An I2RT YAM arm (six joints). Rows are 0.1 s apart.
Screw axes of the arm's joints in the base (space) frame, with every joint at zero. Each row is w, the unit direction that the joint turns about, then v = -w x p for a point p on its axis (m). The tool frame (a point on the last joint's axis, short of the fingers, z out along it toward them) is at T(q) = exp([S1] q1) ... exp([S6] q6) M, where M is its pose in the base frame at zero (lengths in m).
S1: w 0 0 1 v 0 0 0
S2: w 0 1 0 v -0.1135 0 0.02
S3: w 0 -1 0 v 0.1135 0 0.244
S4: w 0 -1 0 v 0.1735 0 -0.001
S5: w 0 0 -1 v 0 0.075 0
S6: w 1 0 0 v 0 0.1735 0
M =
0 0 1 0.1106
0 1 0 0
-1 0 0 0.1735
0 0 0 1
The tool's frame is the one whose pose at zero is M.
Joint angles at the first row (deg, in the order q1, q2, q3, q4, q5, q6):
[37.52 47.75 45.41 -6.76 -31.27 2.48]
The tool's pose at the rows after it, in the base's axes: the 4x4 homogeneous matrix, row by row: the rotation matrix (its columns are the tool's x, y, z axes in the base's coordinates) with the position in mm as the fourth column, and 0 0 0 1 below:
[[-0.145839, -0.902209, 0.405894, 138.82], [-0.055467, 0.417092, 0.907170, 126.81], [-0.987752, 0.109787, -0.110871, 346.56], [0, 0, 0, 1]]
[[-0.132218, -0.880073, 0.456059, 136.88], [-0.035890, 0.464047, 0.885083, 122.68], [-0.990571, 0.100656, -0.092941, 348.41], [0, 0, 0, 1]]
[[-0.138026, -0.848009, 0.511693, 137.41], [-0.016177, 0.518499, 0.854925, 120.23], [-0.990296, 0.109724, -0.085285, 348.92], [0, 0, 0, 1]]
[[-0.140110, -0.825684, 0.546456, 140.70], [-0.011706, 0.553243, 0.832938, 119.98], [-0.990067, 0.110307, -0.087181, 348.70], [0, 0, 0, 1]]
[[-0.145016, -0.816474, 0.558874, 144.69], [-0.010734, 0.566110, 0.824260, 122.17], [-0.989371, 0.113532, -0.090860, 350.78], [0, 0, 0, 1]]
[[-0.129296, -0.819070, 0.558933, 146.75], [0.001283, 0.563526, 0.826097, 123.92], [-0.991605, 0.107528, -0.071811, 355.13], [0, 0, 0, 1]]
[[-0.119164, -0.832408, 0.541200, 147.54], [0.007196, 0.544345, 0.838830, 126.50], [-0.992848, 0.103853, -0.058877, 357.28], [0, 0, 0, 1]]
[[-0.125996, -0.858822, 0.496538, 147.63], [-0.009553, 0.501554, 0.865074, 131.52], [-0.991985, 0.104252, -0.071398, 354.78], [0, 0, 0, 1]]
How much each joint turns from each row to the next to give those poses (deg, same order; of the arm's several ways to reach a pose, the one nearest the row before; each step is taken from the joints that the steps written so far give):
[-0.29 -1.67 -0.22 0.41 2.80 0.39]
[-0.15 -1.31 -0.44 0.46 2.93 0.38]
[-0.09 -0.54 -0.26 0.35 3.52 1.09]
[-0.30 0.48 0.09 0.35 2.05 0.20]
[-0.05 1.22 0.87 0.15 0.83 0.19]
[0.05 0.75 0.70 1.20 -0.04 0.02]
[0.30 0.61 0.33 1.05 -0.96 -0.02]
[0.79 0.89 0.02 0.05 -2.17 -0.41]

